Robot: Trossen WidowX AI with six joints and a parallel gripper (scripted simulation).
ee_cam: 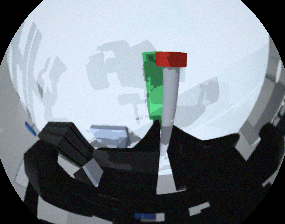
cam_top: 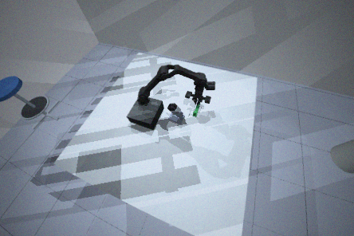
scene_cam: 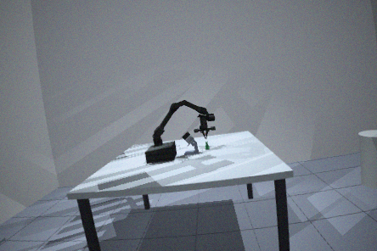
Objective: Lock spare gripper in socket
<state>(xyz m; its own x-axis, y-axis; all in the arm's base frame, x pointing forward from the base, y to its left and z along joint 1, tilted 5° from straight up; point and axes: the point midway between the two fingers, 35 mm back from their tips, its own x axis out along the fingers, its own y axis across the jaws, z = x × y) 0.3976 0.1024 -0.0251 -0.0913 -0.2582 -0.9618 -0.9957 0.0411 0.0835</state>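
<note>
Right now my gripper tip is 5 cm above the green bracket and 1 cm to the right of it. Round my gripper tip: mount 12 cm behind, 11 cm to the right, 2 cm below; spare gripper 14 cm behind, 11 cm to the right, 4 cm above.
</note>
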